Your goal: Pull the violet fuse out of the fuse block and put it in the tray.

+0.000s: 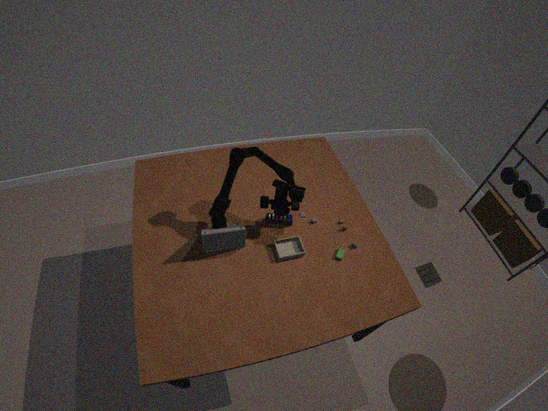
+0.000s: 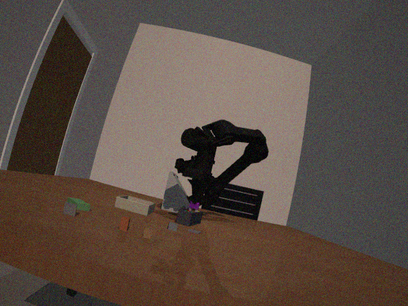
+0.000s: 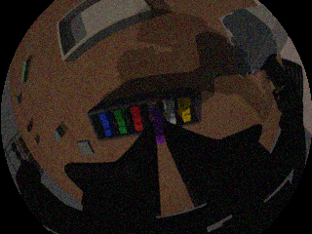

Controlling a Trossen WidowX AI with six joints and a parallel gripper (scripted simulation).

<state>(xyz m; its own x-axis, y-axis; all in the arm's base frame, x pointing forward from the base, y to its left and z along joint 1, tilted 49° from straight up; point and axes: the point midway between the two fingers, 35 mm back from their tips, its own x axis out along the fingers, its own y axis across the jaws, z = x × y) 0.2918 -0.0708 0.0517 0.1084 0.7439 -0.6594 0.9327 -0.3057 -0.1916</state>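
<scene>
Right now the pale tray is 180 mm to the right of my gripper tip and 60 mm below it. From my gripper tip the other things lie so: violet fuse (10 mm below).
</scene>
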